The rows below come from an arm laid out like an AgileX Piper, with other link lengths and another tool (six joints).
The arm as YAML. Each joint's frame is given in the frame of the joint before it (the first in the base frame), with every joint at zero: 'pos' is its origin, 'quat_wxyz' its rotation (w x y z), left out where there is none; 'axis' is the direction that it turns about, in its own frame. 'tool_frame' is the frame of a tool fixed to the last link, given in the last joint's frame.
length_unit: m
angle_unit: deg
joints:
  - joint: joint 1
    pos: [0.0, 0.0, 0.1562]
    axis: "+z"
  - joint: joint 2
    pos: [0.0, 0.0, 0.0]
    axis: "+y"
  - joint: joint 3
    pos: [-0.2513, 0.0, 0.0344]
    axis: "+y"
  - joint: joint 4
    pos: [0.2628, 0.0, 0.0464]
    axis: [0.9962, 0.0, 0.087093]
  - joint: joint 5
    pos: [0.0, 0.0, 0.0]
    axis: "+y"
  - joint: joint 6
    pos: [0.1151, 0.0, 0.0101]
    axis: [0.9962, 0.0, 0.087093]
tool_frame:
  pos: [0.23, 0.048, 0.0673]
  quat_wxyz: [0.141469, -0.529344, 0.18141, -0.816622]
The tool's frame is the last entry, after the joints.
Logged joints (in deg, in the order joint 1, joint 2, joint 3, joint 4, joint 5, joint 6), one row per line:
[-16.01, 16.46, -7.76, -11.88, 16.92, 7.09]
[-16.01, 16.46, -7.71, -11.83, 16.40, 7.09]
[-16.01, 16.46, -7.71, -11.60, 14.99, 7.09]
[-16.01, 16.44, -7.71, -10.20, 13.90, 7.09]
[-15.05, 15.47, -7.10, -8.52, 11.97, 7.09]
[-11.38, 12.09, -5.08, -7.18, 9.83, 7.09]
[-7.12, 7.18, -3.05, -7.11, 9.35, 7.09]
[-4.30, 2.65, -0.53, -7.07, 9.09, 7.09]
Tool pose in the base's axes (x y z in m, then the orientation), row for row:
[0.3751, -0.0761, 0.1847, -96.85, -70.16, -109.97]
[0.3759, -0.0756, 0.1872, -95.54, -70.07, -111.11]
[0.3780, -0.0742, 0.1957, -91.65, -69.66, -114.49]
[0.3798, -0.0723, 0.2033, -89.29, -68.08, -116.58]
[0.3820, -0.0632, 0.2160, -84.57, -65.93, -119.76]
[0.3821, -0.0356, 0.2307, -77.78, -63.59, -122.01]
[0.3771, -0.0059, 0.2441, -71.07, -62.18, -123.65]
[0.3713, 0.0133, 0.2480, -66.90, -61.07, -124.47]
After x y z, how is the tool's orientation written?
As angles about the fixed x, y, z axes (roll, pitch, yaw), in degrees.
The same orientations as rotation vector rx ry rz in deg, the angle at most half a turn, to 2 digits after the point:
[116.47, -49.59, 121.35]
[116.11, -49.48, 121.94]
[115.03, -49.27, 123.74]
[114.28, -50.69, 125.52]
[113.29, -51.36, 129.28]
[-108.96, 47.29, -130.43]
[-104.72, 41.57, -130.76]
[-101.76, 38.00, -130.80]

